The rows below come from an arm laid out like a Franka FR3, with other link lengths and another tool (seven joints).
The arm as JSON. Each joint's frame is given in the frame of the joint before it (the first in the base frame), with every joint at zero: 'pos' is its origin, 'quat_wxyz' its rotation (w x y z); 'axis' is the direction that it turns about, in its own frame. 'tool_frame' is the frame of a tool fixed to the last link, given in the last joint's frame.
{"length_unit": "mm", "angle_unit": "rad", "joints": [
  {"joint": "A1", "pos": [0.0, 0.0, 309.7], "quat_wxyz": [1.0, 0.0, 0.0, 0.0], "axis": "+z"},
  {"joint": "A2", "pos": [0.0, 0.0, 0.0], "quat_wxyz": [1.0, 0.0, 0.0, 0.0], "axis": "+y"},
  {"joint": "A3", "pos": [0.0, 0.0, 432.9], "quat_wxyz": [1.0, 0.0, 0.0, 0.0], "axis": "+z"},
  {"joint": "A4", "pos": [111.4, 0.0, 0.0], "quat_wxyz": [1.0, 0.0, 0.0, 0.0], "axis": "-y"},
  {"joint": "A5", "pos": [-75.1, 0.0, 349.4], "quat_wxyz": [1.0, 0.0, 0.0, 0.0], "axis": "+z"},
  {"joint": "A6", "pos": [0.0, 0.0, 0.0], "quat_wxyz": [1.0, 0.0, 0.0, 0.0], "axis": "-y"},
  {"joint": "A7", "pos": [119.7, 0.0, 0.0], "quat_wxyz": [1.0, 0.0, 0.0, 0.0], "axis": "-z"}
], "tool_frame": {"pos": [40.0, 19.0, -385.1], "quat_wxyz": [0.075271, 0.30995, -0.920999, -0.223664]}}
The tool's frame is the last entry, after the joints.
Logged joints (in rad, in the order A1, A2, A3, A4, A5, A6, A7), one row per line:
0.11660 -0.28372 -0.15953 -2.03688 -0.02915 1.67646 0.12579
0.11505 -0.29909 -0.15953 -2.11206 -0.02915 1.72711 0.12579
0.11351 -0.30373 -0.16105 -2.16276 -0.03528 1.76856 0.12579
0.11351 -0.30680 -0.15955 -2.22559 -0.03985 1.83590 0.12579
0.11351 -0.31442 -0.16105 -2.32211 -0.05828 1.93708 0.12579
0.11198 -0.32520 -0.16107 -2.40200 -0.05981 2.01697 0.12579
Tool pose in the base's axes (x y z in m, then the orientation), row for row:
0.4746 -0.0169 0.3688 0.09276 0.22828 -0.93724 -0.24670
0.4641 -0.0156 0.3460 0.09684 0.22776 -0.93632 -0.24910
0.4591 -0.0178 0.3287 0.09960 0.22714 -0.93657 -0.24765
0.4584 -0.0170 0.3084 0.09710 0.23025 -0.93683 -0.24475
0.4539 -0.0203 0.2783 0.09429 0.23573 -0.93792 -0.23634
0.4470 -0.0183 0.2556 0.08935 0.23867 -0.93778 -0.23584
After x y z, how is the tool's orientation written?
As a quaternion, w x y z.
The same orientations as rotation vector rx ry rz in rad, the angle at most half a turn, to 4 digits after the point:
0.6777 -2.7823 -0.7324
0.6745 -2.7729 -0.7377
0.6716 -2.7692 -0.7322
0.6818 -2.7740 -0.7247
0.6992 -2.7818 -0.7010
0.7099 -2.7895 -0.7015

